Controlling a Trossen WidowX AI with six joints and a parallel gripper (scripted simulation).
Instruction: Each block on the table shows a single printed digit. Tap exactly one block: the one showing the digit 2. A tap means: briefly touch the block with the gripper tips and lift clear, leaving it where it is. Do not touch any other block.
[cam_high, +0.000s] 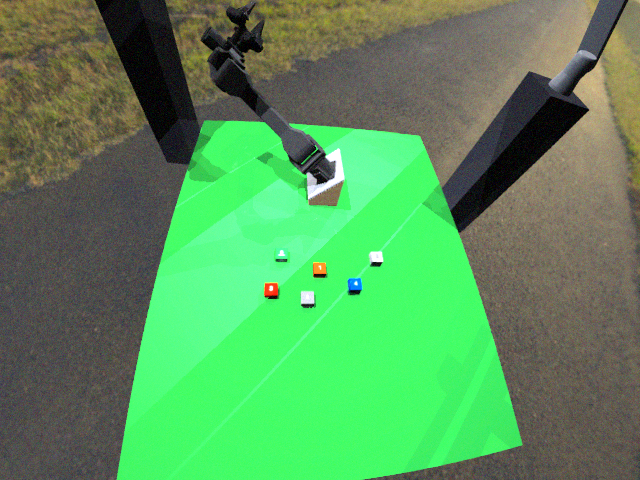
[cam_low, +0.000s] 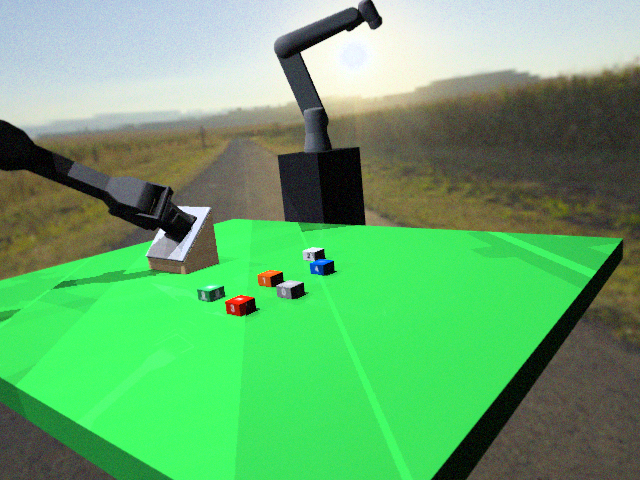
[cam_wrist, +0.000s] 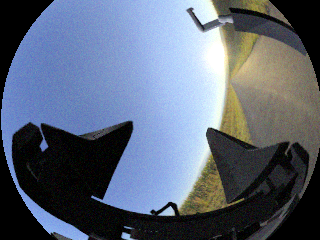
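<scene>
My gripper tip is 74 cm short of the white block, 47 cm to the right of it and 32 cm above it. From my gripper tip the other things lie so: green block: 76 cm ahead, 32 cm below, 21 cm to the left; orange 1 block: 79 cm ahead, 32 cm to the left, 32 cm below; red block: 86 cm ahead, 32 cm below, 20 cm to the left.
</scene>
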